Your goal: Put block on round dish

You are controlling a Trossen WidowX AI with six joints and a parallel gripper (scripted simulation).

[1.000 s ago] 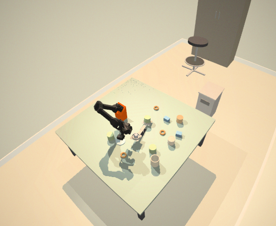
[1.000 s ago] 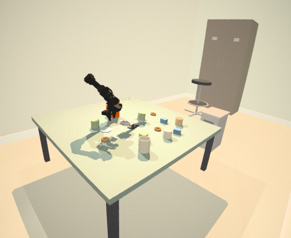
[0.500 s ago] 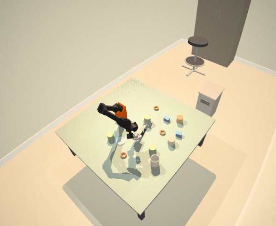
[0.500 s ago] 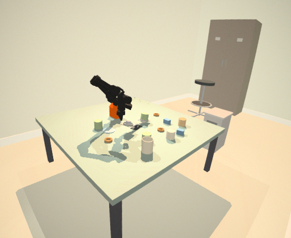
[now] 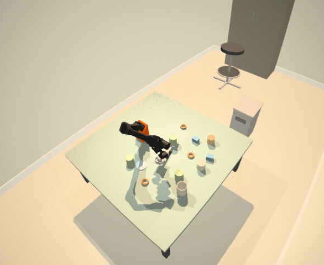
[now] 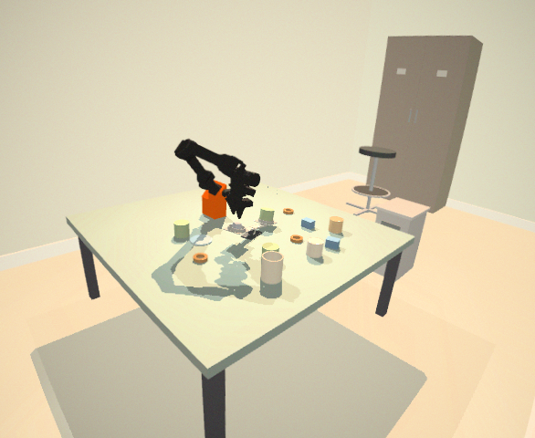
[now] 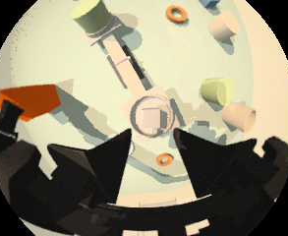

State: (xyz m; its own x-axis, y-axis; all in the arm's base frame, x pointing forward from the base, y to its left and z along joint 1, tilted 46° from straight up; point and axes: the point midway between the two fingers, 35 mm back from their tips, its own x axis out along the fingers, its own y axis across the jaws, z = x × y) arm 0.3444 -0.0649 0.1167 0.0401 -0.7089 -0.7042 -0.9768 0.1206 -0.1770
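My gripper tip is 13 cm above the round pale blue dish, 12 cm past it and 11 cm to the left of it. Also, from my gripper tip: tall beige cup: 31 cm ahead, 9 cm below, 7 cm to the right; then balance beam: 12 cm to the left, 9 cm below, 3 cm behind; then cream cup: 29 cm ahead, 22 cm to the left, 10 cm below.
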